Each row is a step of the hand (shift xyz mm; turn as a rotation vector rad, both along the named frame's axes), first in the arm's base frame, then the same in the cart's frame.
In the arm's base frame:
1: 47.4 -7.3 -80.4 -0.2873 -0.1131 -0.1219
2: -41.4 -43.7 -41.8 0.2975 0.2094 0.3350
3: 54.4 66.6 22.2 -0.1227 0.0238 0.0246
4: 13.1 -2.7 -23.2 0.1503 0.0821 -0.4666
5: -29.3 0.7 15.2 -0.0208 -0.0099 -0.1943
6: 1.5 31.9 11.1 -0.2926 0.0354 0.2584
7: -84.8 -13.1 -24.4 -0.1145 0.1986 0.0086
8: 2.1 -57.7 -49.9 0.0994 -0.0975 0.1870
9: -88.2 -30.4 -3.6 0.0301 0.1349 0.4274
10: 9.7 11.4 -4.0 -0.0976 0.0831 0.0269
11: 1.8 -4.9 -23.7 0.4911 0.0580 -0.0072
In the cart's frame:
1: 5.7 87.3 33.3 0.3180 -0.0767 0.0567
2: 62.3 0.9 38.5 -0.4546 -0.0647 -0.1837
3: -65.0 28.2 -53.5 0.0853 -0.0747 -0.0580
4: 2.2 24.7 10.0 0.1220 0.4799 0.0431
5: 15.8 -26.9 -10.8 0.1250 0.1455 0.0388
6: -11.1 0.8 -31.9 0.0963 -0.3475 -0.1537
7: 85.1 -26.3 -4.6 0.0668 -0.0075 -0.2193
8: 32.4 25.3 64.3 -0.1735 -0.1309 0.0845
9: 78.5 -49.9 7.3 -0.2752 -0.2954 -0.1969
10: -7.2 11.4 -7.7 0.0563 -0.0471 -0.1085
11: 12.1 18.9 9.3 -0.4094 0.2685 0.0702

